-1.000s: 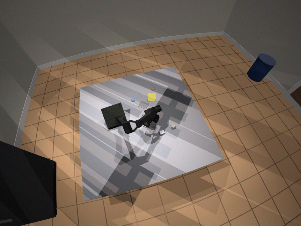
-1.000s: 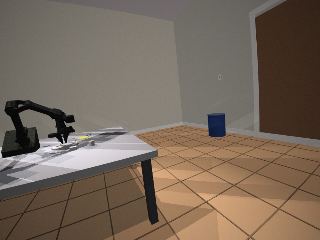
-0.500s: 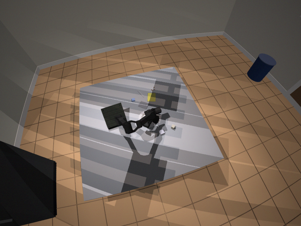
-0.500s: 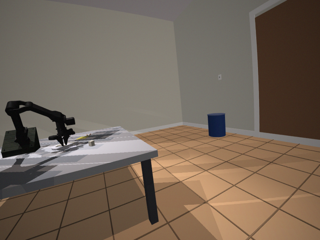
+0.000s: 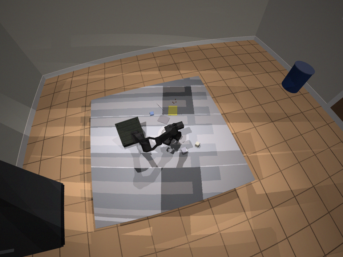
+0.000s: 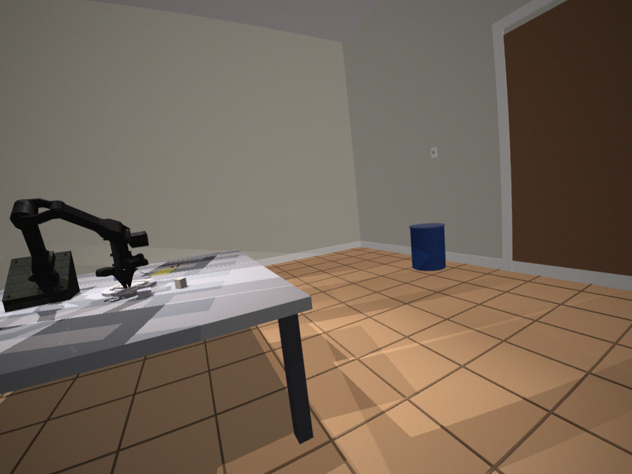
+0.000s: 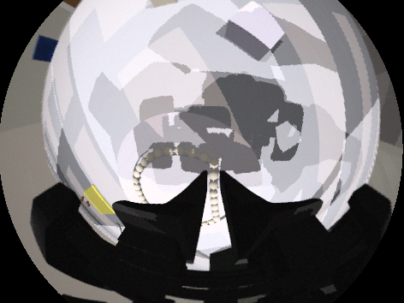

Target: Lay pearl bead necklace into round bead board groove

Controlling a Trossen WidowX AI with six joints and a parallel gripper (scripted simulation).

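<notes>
Now: gripper tip 5 cm to the right of the round bead board and 1 cm above it. Round my gripper tip: grey card (23 cm to the left, 1 cm below, 1 cm ahead); beige cube (19 cm ahead, 13 cm to the right); white block (14 cm to the right, 7 cm ahead).
</notes>
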